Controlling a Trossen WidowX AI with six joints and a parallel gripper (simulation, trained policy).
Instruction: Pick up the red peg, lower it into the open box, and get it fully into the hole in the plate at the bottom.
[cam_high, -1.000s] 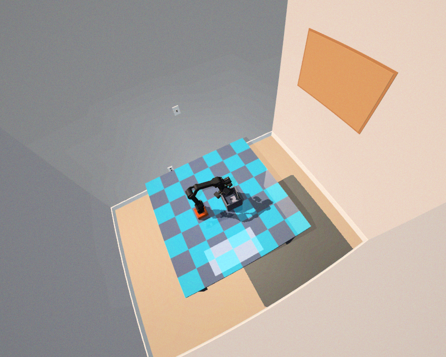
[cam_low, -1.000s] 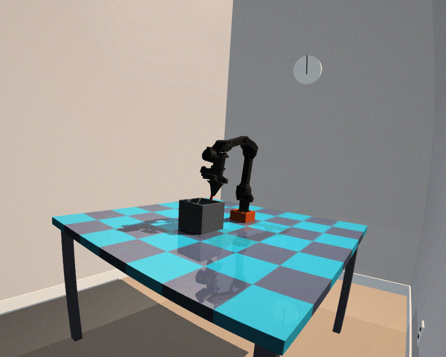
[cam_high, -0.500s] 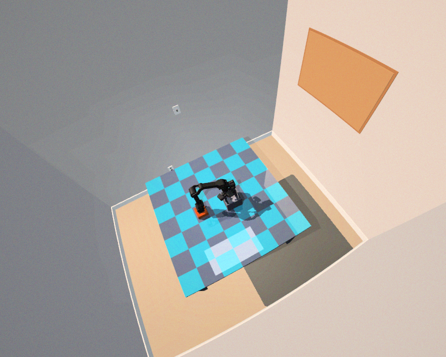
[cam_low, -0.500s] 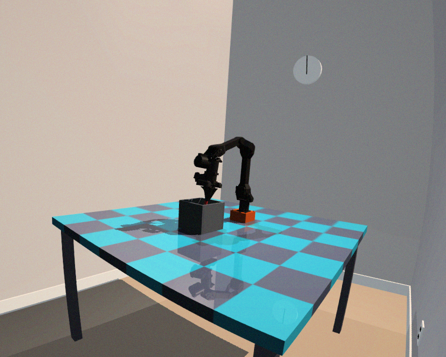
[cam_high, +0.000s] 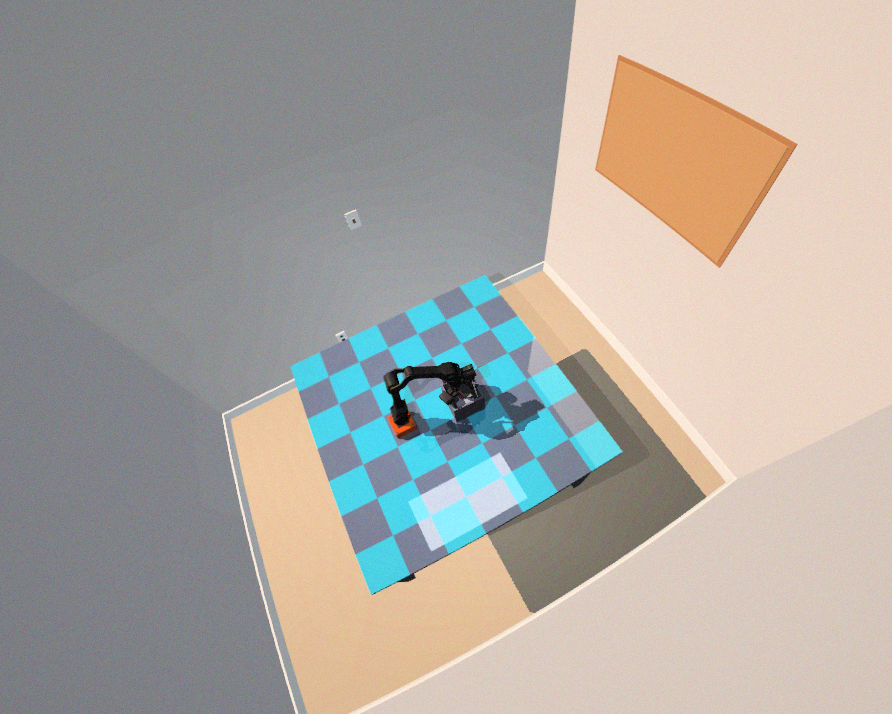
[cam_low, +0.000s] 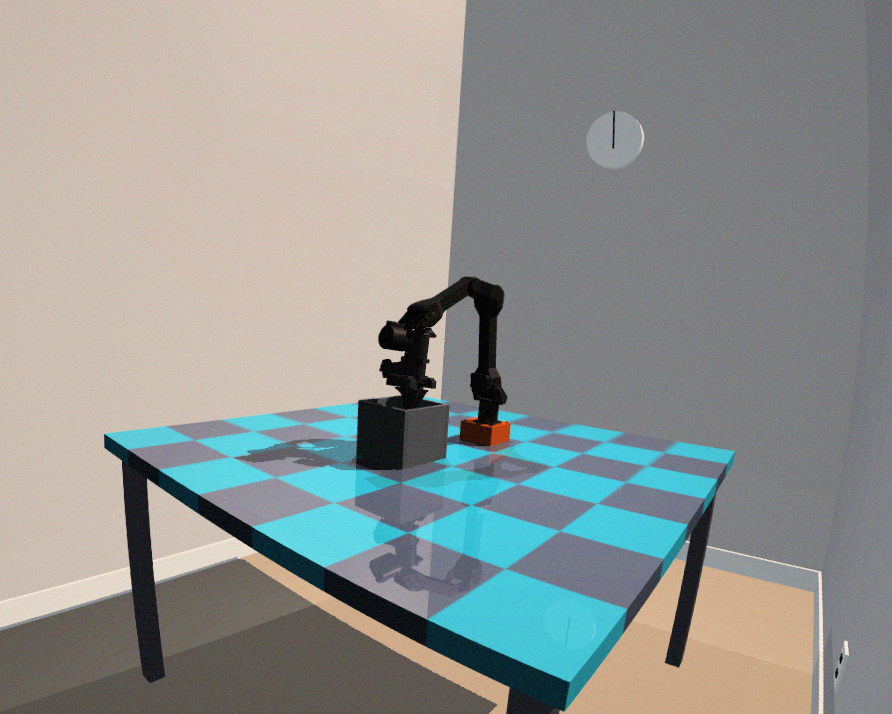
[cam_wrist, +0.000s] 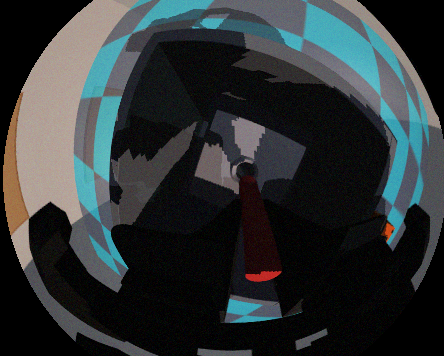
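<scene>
Now: the red peg 2 cm above my gripper tip. From my gripper tip the other things lie so: grey plate 1 cm ahead, 1 cm to the right, 6 cm below.
</scene>
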